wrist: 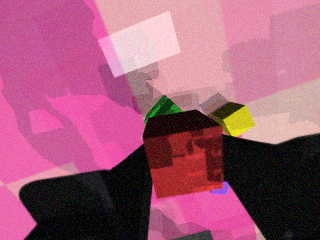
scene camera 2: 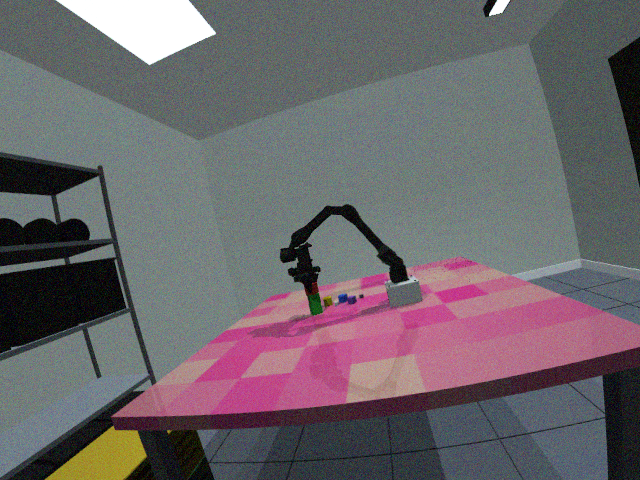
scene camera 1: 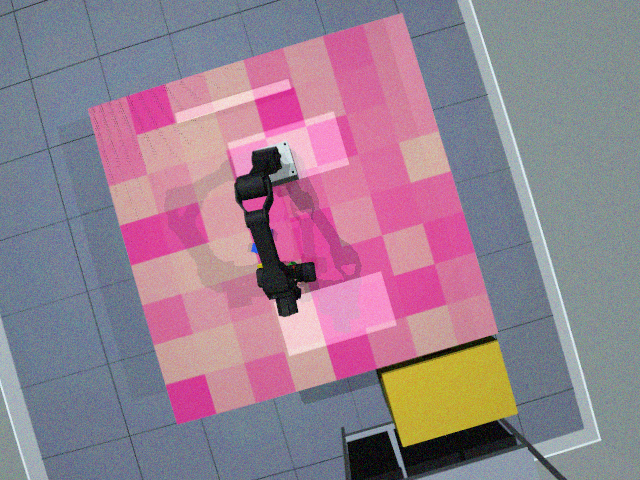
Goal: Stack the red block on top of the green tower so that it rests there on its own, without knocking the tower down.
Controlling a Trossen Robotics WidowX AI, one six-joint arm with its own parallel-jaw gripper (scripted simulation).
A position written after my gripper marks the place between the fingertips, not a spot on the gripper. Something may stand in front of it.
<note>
I see my gripper (wrist: pixel 176 139), a red block (wrist: pixel 184 150) and a yellow block (wrist: pixel 235 118).
</note>
